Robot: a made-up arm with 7 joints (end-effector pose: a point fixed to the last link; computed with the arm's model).
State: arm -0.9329 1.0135 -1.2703 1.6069 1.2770 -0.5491 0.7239
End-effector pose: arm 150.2 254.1 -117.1 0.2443 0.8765 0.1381 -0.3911
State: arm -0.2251 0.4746 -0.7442 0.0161 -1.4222 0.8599 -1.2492
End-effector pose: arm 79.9 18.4 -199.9 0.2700 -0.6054 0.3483 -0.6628
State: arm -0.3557 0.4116 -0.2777 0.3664 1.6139 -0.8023 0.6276
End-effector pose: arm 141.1 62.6 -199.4 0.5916 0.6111 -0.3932 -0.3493
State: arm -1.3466 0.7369 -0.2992 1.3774 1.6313 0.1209 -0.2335
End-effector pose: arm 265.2 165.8 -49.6 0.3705 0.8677 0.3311 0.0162
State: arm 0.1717 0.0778 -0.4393 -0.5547 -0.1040 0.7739 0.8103
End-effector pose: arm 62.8 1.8 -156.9 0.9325 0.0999 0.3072 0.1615
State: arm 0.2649 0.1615 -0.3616 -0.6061 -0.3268 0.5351 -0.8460
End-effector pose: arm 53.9 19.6 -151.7 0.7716 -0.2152 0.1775 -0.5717
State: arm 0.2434 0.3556 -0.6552 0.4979 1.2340 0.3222 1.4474
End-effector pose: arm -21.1 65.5 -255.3 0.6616 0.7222 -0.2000 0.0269
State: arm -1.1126 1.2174 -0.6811 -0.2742 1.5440 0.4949 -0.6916
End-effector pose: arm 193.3 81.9 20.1 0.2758 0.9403 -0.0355 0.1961
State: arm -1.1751 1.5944 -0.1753 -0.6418 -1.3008 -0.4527 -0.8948
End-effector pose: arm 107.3 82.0 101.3 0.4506 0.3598 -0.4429 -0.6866
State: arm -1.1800 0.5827 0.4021 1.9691 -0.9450 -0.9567 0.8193
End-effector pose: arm 201.9 162.2 -144.5 0.5301 -0.2344 0.0050 0.8149
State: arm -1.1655 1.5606 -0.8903 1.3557 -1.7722 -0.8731 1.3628
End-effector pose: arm 116.5 290.5 52.2 0.2844 -0.1417 -0.4404 0.8397
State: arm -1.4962 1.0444 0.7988 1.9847 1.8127 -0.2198 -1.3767
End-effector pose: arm 224.2 206.8 -46.9 0.6236 0.2738 0.5518 -0.4814
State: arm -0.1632 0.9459 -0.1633 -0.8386 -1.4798 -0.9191 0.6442
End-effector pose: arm 101.9 97.6 -40.2 0.7968 -0.5526 -0.2439 0.0143
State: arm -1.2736 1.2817 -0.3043 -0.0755 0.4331 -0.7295 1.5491
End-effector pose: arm 178.3 97.7 77.6 0.3839 0.0951 -0.9041 0.1621
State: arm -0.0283 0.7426 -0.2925 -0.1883 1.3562 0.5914 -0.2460
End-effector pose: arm 111.2 120.2 -146.4 0.5164 0.8374 0.1781 -0.0187
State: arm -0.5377 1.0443 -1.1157 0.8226 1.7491 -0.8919 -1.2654
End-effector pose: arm 102.0 202.3 -187.8 0.4977 -0.4097 -0.4537 0.6153
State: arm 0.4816 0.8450 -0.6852 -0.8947 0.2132 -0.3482 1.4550
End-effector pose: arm -0.8 47.3 -101.7 0.9609 -0.0179 -0.1486 0.2330
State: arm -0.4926 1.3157 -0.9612 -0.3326 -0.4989 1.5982 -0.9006
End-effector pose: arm 108.6 148.0 -122.7 0.3997 0.1727 0.8631 -0.2559
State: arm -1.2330 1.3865 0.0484 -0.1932 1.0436 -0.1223 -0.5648
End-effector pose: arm 143.1 123.5 123.5 0.3339 0.8967 -0.1623 0.2410
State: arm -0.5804 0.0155 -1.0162 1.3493 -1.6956 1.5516 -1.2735
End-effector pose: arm 71.8 -3.4 -248.1 0.0402 -0.7529 0.6163 -0.2274
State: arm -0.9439 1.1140 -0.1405 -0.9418 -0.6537 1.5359 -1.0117
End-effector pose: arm 138.0 75.5 13.1 0.6991 0.3568 0.3122 -0.5352
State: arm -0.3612 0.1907 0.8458 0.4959 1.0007 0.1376 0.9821
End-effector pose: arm 116.3 170.9 -196.7 0.5694 0.5161 0.1326 0.6260
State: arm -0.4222 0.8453 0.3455 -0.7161 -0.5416 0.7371 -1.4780
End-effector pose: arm 137.7 117.6 -15.1 0.6781 0.2295 0.0643 -0.6953
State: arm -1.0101 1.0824 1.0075 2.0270 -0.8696 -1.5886 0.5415
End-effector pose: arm 122.0 244.6 -94.8 0.2720 -0.1511 -0.3746 0.8734
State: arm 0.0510 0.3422 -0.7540 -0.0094 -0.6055 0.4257 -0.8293
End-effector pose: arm 38.6 6.7 -216.1 0.6045 -0.2889 0.3973 -0.6271
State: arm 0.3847 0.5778 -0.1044 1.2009 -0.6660 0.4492 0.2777
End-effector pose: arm -123.4 187.1 -212.7 0.3974 0.1035 0.8231 0.3923
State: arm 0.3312 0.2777 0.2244 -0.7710 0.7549 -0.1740 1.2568
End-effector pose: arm 53.7 92.7 -102.4 0.6469 0.3513 -0.4493 0.5063
